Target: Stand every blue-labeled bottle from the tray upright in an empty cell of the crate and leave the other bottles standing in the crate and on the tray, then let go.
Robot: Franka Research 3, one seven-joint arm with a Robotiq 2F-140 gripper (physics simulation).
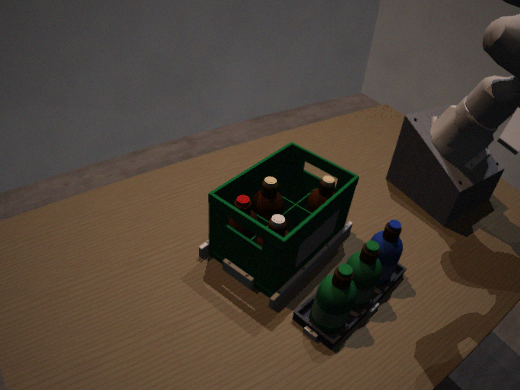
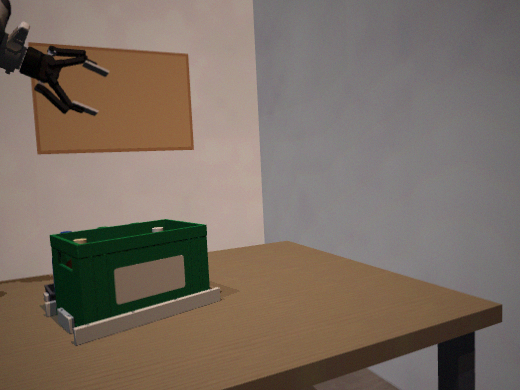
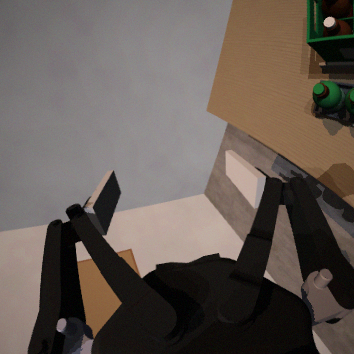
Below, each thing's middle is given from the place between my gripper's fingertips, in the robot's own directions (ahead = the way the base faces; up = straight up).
The blue-labeled bottle (image 1: 390,244) lies 45 cm below my hand, 20 cm to the right of it and 11 cm behind it.
